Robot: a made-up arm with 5 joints. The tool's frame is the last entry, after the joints. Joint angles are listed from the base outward. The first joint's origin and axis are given. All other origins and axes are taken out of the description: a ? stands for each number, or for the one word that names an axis. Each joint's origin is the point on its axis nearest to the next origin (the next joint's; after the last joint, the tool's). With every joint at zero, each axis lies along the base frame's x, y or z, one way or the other. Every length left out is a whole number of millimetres.
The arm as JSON. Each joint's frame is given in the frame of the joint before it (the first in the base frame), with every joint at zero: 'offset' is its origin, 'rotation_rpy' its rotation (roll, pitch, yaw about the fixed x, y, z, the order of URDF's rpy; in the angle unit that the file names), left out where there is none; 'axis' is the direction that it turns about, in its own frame. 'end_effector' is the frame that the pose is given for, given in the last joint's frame.
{
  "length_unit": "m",
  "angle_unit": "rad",
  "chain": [
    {
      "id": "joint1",
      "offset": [
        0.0,
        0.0,
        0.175
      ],
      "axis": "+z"
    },
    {
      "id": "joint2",
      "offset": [
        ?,
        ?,
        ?
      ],
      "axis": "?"
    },
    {
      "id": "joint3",
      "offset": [
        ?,
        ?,
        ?
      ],
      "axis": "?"
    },
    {
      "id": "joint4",
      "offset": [
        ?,
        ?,
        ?
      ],
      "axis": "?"
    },
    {
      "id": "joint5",
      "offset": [
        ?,
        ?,
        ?
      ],
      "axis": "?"
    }
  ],
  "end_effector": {
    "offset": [
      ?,
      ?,
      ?
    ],
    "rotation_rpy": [
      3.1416,
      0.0,
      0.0
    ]
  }
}
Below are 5 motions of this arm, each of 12 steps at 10 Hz.
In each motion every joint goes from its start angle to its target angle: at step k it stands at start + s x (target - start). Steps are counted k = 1, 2, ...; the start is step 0. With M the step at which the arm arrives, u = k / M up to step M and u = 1 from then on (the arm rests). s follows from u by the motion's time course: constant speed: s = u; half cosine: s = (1 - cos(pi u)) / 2; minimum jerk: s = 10 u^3 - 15 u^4 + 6 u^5.
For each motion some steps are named. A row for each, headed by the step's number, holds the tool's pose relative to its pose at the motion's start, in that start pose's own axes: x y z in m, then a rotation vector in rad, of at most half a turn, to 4 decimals.
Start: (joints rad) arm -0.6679 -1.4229 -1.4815 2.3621 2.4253
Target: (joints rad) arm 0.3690 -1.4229 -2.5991 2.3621 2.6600
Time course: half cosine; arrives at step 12
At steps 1, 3, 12:
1: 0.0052 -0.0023 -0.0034 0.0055 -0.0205 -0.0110
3: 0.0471 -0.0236 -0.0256 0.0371 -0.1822 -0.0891
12: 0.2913 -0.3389 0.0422 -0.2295 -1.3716 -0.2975

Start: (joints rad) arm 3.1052 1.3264 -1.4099 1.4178 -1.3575
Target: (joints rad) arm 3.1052 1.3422 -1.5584 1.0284 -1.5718
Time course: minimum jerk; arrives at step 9
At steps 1, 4, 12:
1: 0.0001 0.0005 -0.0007 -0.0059 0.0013 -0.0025
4: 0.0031 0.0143 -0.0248 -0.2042 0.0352 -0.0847
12: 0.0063 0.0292 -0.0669 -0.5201 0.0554 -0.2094

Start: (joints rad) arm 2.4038 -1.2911 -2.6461 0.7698 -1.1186
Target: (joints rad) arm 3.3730 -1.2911 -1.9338 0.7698 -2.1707
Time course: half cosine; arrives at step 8
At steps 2, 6, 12:
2: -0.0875 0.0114 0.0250 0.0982 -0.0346 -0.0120
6: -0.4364 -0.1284 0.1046 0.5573 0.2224 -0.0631
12: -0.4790 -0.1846 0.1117 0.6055 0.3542 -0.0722

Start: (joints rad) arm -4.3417 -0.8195 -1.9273 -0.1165 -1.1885
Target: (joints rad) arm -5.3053 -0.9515 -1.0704 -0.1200 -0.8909
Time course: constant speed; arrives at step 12
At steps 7, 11, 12:
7: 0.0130 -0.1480 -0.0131 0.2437 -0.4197 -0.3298
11: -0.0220 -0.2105 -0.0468 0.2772 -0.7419 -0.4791
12: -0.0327 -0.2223 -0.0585 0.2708 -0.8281 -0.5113

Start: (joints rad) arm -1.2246 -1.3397 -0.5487 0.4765 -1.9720
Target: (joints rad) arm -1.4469 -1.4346 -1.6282 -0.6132 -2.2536
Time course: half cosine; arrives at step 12
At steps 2, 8, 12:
2: -0.0069 0.0201 -0.0223 -0.1331 -0.0742 -0.0176
8: 0.0353 0.0841 -0.3176 -1.4155 -0.9527 -0.2775
12: 0.1005 0.0428 -0.4041 -1.8639 -1.3062 -0.3786

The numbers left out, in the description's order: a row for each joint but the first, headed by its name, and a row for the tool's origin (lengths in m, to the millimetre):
joint2: xyz 0.0 0.0 0.0, axis +y
joint3: xyz 0.073 0.0 0.391, axis +y
joint4: xyz 0.052 0.0 -0.228, axis +y
joint5: xyz 0.056 0.0 -0.071, axis -z
tool: xyz 0.0 0.0 0.0

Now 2 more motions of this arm.
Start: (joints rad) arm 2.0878 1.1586 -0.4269 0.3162 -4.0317
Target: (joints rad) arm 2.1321 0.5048 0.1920 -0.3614 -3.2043
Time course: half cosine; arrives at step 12
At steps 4, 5, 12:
4: 0.0294 0.0405 -0.0259 0.1327 -0.1196 0.1999
5: 0.0446 0.0611 -0.0353 0.1878 -0.1875 0.2948
12: 0.1297 0.1725 -0.0500 0.3613 -0.6357 0.7565

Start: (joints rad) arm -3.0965 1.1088 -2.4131 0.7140 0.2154
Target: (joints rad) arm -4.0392 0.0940 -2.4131 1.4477 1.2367
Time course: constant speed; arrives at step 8
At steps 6, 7, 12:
6: 0.0100 0.3089 -0.5387 -0.2775 0.4487 1.2927
7: -0.0334 0.3097 -0.6238 -0.3081 0.5591 1.4905
12: -0.0818 0.2924 -0.6991 -0.3328 0.6817 1.6803

